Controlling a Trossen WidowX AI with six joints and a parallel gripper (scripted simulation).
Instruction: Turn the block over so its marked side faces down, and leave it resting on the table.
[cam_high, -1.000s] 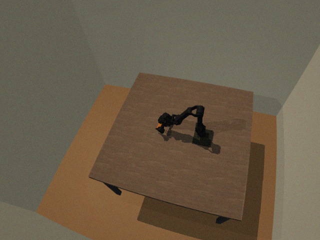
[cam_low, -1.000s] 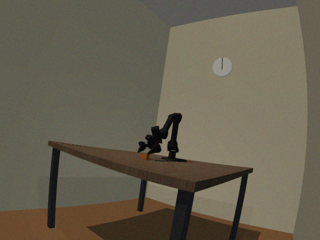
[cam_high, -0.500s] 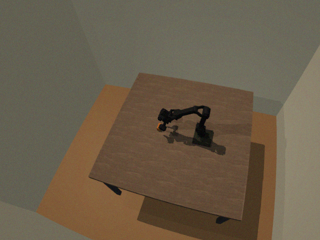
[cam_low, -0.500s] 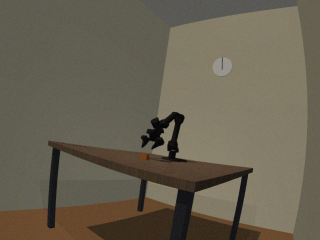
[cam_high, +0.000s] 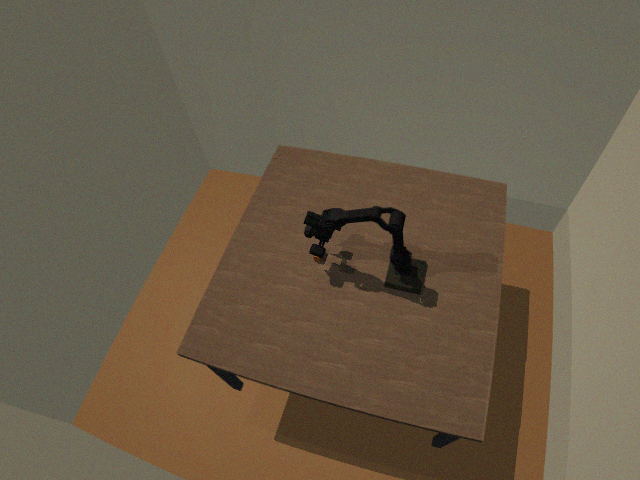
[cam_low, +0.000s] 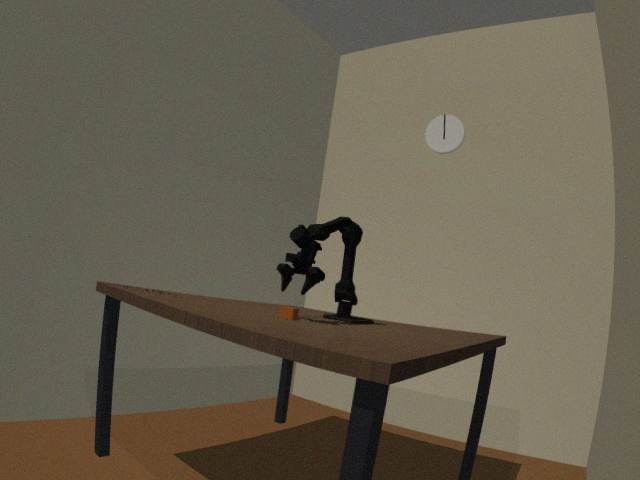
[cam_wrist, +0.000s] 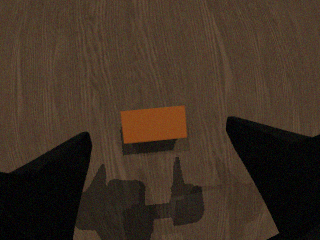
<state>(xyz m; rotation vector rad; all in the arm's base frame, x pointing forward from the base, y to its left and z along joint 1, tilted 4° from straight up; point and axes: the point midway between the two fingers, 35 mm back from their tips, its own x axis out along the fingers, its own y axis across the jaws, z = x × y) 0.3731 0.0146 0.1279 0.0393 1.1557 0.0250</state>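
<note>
My gripper tip is now 7 cm above the orange block and 1 cm past it.
</note>
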